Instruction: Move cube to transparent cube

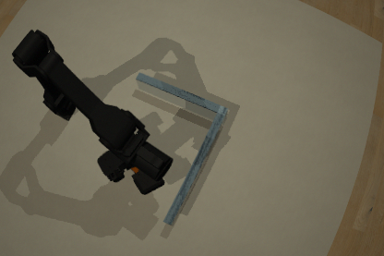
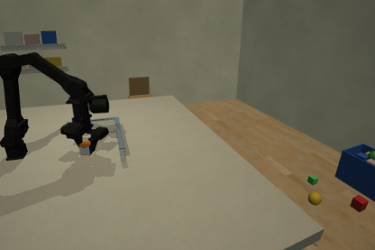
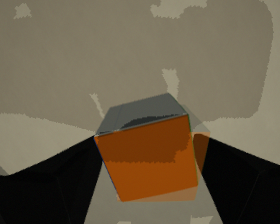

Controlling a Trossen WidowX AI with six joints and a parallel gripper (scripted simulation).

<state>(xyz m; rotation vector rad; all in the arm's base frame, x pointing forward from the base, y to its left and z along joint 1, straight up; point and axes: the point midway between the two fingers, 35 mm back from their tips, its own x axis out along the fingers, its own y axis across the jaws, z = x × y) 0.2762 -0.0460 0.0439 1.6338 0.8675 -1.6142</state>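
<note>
My gripper is now 2 cm above the transparent cube.
</note>
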